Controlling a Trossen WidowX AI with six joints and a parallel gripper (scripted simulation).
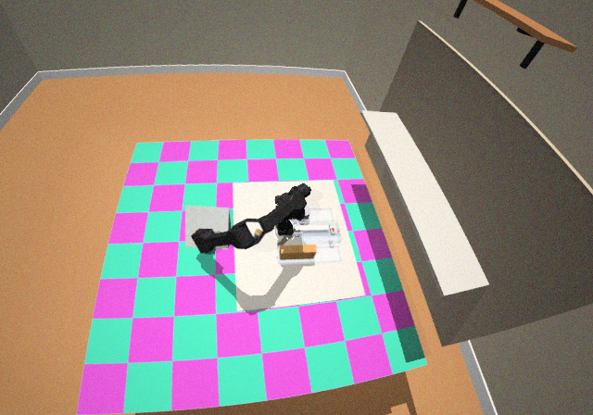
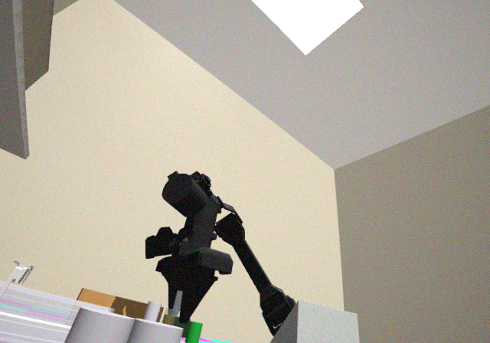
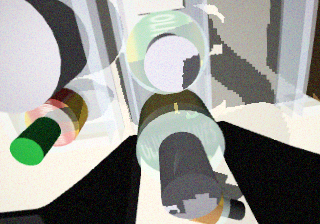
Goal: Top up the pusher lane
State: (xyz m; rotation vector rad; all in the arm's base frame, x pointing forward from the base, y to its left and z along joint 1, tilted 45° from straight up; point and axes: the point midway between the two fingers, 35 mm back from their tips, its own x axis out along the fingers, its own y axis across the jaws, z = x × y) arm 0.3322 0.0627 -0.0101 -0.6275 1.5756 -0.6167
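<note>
My gripper tip is now 160 mm short of the clear lane rack, 20 mm to the left of it and 40 mm above it.
</note>
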